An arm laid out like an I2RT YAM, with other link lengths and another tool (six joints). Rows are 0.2 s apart.
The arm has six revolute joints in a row. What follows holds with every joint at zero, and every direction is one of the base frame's.
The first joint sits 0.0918 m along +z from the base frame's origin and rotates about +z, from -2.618 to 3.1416 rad.
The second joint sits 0.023 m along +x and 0.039 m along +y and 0.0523 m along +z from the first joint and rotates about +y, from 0 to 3.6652 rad.
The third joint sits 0.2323 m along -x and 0.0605 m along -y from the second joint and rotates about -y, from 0 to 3.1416 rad.
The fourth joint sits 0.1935 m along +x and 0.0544 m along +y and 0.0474 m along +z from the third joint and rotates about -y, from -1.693 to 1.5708 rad.
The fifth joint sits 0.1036 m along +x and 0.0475 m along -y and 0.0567 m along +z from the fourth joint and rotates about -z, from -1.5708 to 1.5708 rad.
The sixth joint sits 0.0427 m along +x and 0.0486 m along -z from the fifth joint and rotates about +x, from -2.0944 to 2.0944 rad.
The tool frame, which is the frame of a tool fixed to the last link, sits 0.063 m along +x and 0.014 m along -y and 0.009 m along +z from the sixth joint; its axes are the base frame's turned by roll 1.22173, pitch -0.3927 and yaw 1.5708 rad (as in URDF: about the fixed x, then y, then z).
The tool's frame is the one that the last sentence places.
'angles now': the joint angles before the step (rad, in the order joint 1, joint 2, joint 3, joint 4, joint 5, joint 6). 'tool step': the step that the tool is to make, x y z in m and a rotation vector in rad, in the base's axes. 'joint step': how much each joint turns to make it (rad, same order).
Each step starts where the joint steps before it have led.
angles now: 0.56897, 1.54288, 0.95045, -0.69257, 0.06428, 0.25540
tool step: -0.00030, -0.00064, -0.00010, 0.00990, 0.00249, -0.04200
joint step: 0.00041, 0.00000, -0.00002, 0.00040, 0.00268, 0.04351
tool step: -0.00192, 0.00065, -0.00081, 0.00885, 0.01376, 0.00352
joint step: -0.00004, -0.00001, 0.00000, -0.00687, -0.01527, 0.00073
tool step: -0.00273, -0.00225, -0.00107, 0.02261, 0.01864, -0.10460
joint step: 0.00002, 0.00001, 0.00002, -0.00917, 0.00038, 0.10874
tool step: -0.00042, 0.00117, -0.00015, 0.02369, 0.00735, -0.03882
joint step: -0.00002, -0.00001, -0.00003, 0.00460, -0.01260, 0.04385
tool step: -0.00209, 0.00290, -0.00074, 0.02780, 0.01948, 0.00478
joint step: 0.00002, 0.00002, 0.00001, -0.00152, -0.03394, 0.00459
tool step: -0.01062, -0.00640, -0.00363, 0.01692, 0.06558, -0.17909
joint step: -0.00001, -0.00004, 0.00000, -0.04695, -0.00381, 0.18577
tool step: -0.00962, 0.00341, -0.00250, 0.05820, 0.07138, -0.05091
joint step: -0.00001, 0.00001, 0.00000, -0.02633, -0.07478, 0.06828
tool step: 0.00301, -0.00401, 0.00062, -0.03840, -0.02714, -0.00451
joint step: 0.00001, 0.00003, 0.00002, 0.00193, 0.04693, -0.00495
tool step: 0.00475, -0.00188, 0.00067, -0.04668, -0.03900, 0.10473
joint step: 0.00000, 0.00037, -0.00307, 0.01030, 0.03776, -0.11483
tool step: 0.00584, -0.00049, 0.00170, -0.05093, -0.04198, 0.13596
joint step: 0.00000, 0.00002, -0.00074, 0.01296, 0.03510, -0.14686
